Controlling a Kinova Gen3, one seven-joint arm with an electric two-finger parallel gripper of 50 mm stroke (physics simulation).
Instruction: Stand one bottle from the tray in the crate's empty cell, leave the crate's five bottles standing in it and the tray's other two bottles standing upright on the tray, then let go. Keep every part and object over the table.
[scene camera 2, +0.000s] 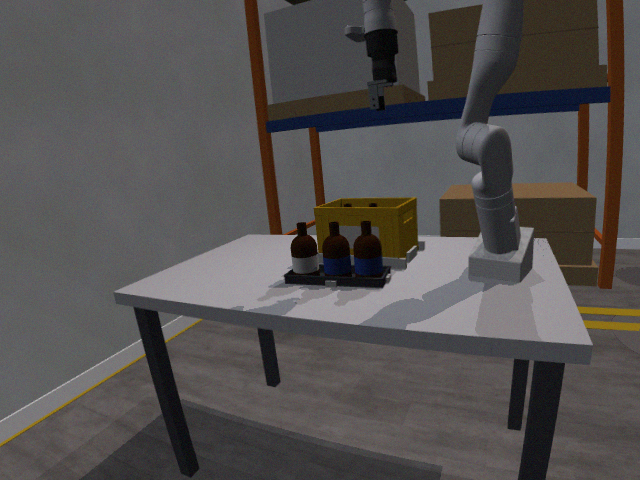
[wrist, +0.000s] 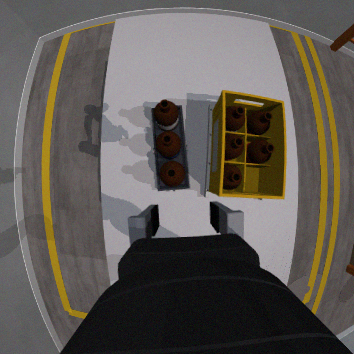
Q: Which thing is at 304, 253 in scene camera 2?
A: A white-labelled bottle.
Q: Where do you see the gripper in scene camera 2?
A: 378, 109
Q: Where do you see a blue-labelled bottle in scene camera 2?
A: At 336, 251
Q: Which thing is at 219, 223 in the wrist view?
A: The gripper.
